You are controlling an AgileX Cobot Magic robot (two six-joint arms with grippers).
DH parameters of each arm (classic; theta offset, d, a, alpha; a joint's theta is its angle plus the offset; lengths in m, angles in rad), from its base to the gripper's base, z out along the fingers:
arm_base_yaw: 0 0.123 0 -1.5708
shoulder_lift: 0.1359 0 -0.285 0
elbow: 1.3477 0 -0.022 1.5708
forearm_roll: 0 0.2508 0 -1.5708
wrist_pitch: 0 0 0.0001 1.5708
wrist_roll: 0 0.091 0 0
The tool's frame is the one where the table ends.
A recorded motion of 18 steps. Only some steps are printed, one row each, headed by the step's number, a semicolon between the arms.
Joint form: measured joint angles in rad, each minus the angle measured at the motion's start. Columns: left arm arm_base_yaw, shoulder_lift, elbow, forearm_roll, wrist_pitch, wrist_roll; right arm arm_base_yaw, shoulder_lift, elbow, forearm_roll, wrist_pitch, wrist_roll.
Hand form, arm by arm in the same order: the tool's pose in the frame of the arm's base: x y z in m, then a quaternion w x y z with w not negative. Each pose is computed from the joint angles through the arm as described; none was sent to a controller.
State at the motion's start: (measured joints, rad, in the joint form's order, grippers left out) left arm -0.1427 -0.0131 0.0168 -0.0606 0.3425 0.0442; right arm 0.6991 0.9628 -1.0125 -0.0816 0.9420 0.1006
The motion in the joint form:
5: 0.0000 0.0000 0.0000 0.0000 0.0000 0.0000; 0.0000 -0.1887 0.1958 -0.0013 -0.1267 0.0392
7: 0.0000 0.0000 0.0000 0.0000 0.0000 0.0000; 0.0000 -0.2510 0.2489 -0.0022 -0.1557 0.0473
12: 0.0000 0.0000 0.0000 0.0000 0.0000 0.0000; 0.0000 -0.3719 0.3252 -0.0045 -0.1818 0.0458
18: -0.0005 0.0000 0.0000 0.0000 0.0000 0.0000; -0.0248 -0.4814 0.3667 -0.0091 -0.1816 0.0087
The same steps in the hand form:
5: 0.0524 -0.0094 0.1774 0.60760 0.05758 0.79021 -0.05545; 0.1117 0.0867 0.3448 0.40692 -0.26146 0.86425 0.13828
7: 0.0524 -0.0094 0.1774 0.60760 0.05758 0.79021 -0.05545; 0.1024 0.0790 0.3385 0.42212 -0.25620 0.85712 0.14671
12: 0.0524 -0.0094 0.1774 0.60760 0.05758 0.79021 -0.05545; 0.0844 0.0639 0.3303 0.45129 -0.25237 0.84122 0.15813
18: 0.0524 -0.0094 0.1774 0.60758 0.05778 0.79020 -0.05560; 0.0695 0.0482 0.3275 0.48418 -0.25213 0.82379 0.15289

